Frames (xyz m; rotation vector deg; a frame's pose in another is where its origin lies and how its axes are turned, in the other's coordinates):
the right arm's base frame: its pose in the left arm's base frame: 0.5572 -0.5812 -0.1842 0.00 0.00 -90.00
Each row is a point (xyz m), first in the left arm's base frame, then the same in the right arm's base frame.
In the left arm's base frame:
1: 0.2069 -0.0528 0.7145
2: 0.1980 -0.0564 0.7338
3: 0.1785 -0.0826 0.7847
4: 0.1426 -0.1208 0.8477
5: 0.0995 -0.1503 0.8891
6: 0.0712 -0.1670 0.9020
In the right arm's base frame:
1: -0.5284 -0.3503 0.8987
2: -0.5248 -0.3592 0.9180
3: -0.4986 -0.3787 0.9689
4: -0.4604 -0.4146 1.0319
5: -0.4309 -0.4577 1.0733
6: -0.4142 -0.4860 1.0862

